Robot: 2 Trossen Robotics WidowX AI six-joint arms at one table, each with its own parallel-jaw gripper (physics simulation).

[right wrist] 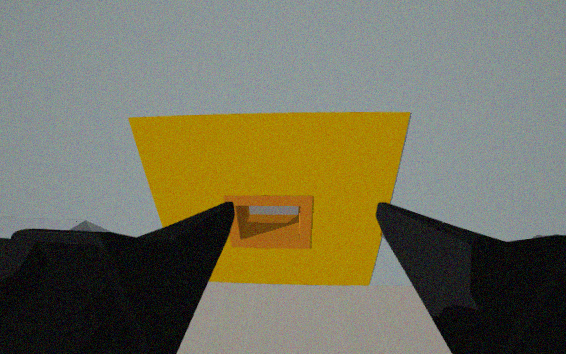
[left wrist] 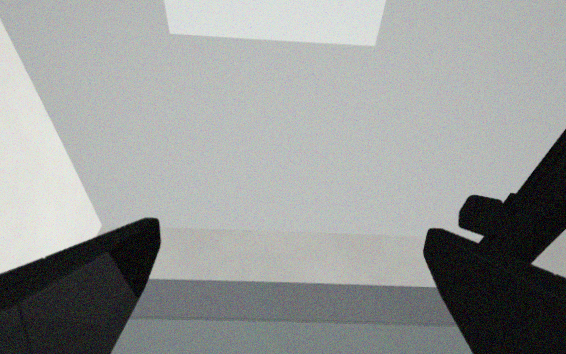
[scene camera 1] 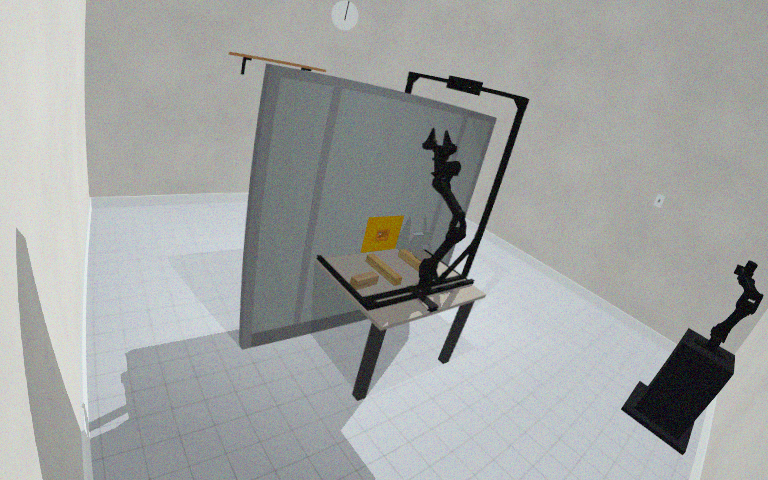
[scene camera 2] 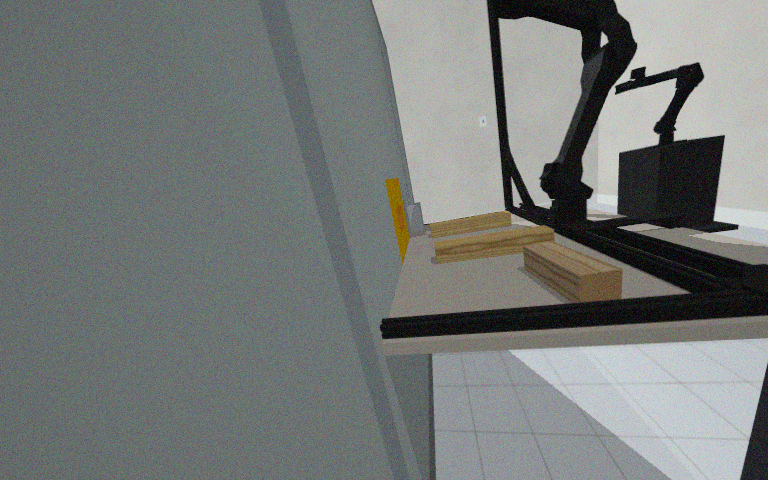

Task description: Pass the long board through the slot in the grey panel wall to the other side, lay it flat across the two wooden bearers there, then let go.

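Places are measured from the left arm's base along level axes (x down, y right, z back), in millimetres.
Where they show: left gripper, fingertip midpoint: (left wrist: 294, 235) (scene camera 1: 440, 129); right gripper, fingertip midpoint: (right wrist: 304, 209); left arm's base, link origin: (scene camera 1: 424, 288) (scene camera 2: 568, 221).
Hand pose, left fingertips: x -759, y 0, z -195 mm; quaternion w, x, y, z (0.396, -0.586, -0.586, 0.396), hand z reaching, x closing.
Each offset is from my left fingertips to the top centre of the thing. "*": to the spot under its first point.
The grey panel wall (scene camera 1: 288, 198) (scene camera 2: 198, 226) (left wrist: 290, 302) (right wrist: 270, 60) carries a yellow plate @[* dx +588, dy +65, dz -234 mm] (scene camera 1: 390, 221) (scene camera 2: 393, 198) (right wrist: 270, 150) around the slot's orange frame @[dx +699, dy +33, dz -263 mm] (right wrist: 272, 243). Two wooden bearers, one @[dx +734, dy -101, dz -23 mm] (scene camera 1: 384, 268) (scene camera 2: 493, 245) nearer the block and one @[dx +734, dy +141, dz -29 mm] (scene camera 1: 408, 258) (scene camera 2: 470, 224) farther off, lie apart on the table beside the wall. The long board does not show. My left gripper (scene camera 1: 440, 133) (left wrist: 294, 235) is open and empty, high above the bearers, fingers upward; it is outside the scene camera 2 view. My right gripper (right wrist: 304, 209) is open and empty, facing the slot from the wall's other side.
A shorter wooden block @[dx +731, dy -271, dz +45 mm] (scene camera 1: 364, 280) (scene camera 2: 600, 285) lies beside the bearers. A small pale upright piece @[* dx +721, dy +270, dz -210 mm] (scene camera 2: 415, 217) stands beside the yellow plate. Black rails (scene camera 2: 509, 313) edge the table, and a tall black frame (scene camera 1: 504, 164) rises beside it. Another black arm stands on a black pedestal (scene camera 1: 673, 373) (scene camera 2: 668, 181).
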